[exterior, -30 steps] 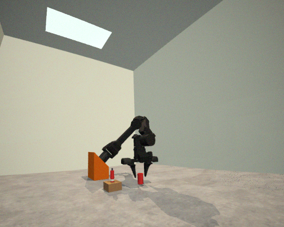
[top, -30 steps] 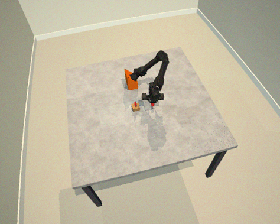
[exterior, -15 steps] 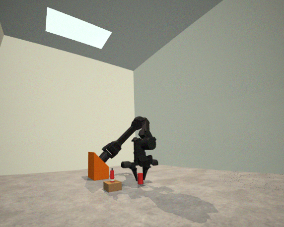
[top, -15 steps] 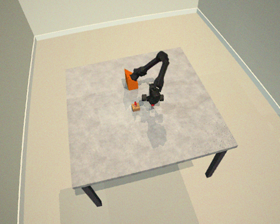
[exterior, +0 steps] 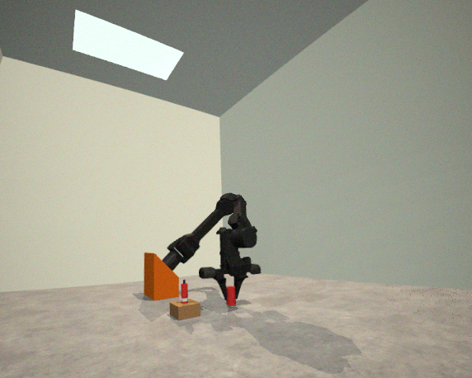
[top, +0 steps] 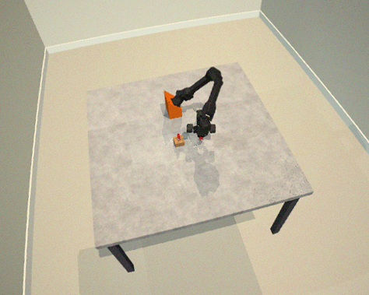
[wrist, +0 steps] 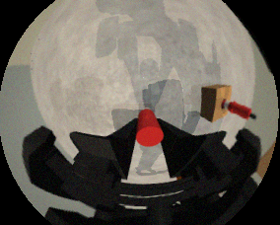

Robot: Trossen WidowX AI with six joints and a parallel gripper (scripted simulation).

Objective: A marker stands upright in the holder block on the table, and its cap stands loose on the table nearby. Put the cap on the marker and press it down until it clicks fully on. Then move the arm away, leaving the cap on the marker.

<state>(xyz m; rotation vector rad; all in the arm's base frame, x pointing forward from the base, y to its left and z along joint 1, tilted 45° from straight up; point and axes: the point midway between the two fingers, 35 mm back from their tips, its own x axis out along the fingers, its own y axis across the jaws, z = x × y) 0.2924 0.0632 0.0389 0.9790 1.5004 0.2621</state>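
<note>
Right now the brown holder block is 20 mm behind my gripper tip and 150 mm to the right of it. From my gripper tip the other things lie so: red cap 10 mm above.
</note>
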